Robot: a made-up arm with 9 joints.
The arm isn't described. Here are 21 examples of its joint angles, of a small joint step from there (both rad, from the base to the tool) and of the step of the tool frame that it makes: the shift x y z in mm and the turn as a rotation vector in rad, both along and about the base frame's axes.
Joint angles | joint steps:
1: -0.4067 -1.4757 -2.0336 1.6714 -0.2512 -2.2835 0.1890 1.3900 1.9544 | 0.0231 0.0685 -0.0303 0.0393 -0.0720 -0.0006 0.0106 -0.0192 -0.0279
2: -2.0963 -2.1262 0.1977 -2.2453 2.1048 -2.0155 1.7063 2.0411 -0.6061 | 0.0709 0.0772 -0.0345 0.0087 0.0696 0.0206 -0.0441 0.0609 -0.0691
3: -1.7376 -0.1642 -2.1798 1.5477 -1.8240 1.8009 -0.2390 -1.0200 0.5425 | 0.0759 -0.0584 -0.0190 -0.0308 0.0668 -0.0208 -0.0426 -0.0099 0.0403
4: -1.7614 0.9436 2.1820 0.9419 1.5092 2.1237 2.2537 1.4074 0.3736 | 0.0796 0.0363 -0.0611 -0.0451 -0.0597 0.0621 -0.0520 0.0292 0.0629
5: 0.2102 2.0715 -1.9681 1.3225 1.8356 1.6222 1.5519 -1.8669 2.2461 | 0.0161 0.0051 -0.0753 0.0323 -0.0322 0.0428 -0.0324 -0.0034 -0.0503
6: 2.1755 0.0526 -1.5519 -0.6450 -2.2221 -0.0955 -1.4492 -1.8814 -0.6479 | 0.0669 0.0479 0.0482 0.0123 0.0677 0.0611 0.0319 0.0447 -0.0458
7: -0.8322 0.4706 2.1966 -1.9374 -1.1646 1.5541 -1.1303 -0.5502 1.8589 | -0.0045 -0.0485 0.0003 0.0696 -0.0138 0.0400 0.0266 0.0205 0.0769
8: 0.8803 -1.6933 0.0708 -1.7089 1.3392 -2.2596 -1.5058 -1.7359 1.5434 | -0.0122 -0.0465 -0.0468 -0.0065 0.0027 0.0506 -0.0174 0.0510 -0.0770
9: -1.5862 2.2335 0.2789 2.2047 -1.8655 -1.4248 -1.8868 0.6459 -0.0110 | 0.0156 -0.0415 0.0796 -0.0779 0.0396 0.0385 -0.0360 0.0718 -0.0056
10: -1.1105 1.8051 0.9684 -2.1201 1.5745 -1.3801 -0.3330 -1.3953 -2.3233 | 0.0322 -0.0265 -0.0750 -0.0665 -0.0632 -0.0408 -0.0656 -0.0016 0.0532
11: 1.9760 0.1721 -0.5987 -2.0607 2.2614 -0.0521 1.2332 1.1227 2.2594 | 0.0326 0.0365 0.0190 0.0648 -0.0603 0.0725 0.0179 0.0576 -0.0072
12: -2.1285 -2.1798 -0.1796 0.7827 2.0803 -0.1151 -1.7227 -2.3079 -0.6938 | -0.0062 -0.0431 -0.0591 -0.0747 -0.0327 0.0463 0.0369 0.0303 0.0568
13: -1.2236 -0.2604 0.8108 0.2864 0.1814 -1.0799 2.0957 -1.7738 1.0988 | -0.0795 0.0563 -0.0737 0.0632 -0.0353 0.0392 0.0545 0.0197 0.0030
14: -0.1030 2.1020 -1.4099 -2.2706 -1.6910 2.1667 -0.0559 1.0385 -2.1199 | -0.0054 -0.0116 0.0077 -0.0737 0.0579 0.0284 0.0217 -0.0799 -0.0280
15: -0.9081 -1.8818 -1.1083 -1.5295 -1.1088 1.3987 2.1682 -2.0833 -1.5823 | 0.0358 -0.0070 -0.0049 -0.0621 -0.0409 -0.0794 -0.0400 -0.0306 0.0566
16: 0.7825 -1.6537 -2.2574 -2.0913 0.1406 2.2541 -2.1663 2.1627 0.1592 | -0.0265 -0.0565 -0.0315 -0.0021 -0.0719 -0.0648 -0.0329 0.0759 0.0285
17: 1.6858 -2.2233 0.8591 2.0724 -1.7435 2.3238 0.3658 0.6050 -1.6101 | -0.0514 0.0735 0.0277 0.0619 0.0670 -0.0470 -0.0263 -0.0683 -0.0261
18: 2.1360 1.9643 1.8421 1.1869 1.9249 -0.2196 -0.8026 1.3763 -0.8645 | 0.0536 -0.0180 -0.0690 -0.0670 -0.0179 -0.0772 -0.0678 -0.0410 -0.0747
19: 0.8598 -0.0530 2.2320 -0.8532 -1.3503 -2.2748 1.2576 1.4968 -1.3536 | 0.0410 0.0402 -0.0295 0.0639 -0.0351 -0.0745 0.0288 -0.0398 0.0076
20: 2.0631 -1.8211 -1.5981 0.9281 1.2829 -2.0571 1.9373 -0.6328 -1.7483 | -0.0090 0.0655 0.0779 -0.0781 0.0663 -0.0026 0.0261 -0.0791 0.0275
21: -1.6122 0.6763 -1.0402 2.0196 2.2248 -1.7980 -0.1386 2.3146 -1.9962 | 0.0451 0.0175 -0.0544 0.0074 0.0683 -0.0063 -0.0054 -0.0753 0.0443
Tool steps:
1: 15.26 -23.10 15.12 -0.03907 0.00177 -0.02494
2: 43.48 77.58 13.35 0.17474 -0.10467 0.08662
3: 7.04 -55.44 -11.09 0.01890 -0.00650 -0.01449
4: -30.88 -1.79 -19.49 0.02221 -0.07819 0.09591
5: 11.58 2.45 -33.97 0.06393 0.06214 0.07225
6: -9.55 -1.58 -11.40 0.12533 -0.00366 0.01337
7: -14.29 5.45 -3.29 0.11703 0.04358 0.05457
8: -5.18 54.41 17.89 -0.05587 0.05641 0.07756
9: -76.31 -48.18 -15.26 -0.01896 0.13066 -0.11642
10: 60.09 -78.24 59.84 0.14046 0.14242 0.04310
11: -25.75 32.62 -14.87 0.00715 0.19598 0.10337
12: 17.05 -29.63 -29.17 0.04964 0.12831 0.04266
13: -34.25 28.67 17.82 -0.06185 -0.04118 -0.03412
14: 21.27 4.06 25.93 -0.02488 0.00688 0.10056
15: -20.58 26.15 27.40 0.05763 -0.01312 0.00749
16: -18.96 -3.06 20.47 -0.01102 0.06695 -0.03570
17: 8.77 48.44 -42.19 -0.09805 0.13516 0.18892
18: -40.48 -33.11 58.00 0.10601 -0.07408 0.10726
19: -12.65 -21.47 -3.42 0.15576 -0.05863 -0.00679
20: 39.17 -46.24 -5.43 0.09789 0.08498 0.13108
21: 36.38 18.60 63.71 0.13158 -0.04863 0.07092
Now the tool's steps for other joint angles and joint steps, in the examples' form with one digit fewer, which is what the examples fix.
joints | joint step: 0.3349 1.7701 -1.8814 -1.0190 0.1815 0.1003 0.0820 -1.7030 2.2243 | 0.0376 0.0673 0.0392 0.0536 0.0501 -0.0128 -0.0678 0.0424 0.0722
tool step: -8.9 12.1 27.4 0.0580 0.0472 -0.0173
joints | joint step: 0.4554 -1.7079 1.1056 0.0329 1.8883 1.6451 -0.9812 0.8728 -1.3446 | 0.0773 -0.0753 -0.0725 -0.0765 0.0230 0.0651 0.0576 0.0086 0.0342
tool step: 51.0 16.0 12.0 -0.0298 -0.0897 0.0125
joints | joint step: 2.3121 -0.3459 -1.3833 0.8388 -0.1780 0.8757 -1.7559 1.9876 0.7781 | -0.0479 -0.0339 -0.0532 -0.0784 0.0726 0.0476 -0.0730 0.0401 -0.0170
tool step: 5.9 -53.5 0.4 0.0205 -0.0574 0.1671
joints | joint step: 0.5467 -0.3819 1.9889 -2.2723 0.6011 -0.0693 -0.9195 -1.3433 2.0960 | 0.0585 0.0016 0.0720 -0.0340 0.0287 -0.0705 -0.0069 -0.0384 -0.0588
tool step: -62.1 -41.8 -11.6 0.0490 -0.1141 -0.1748
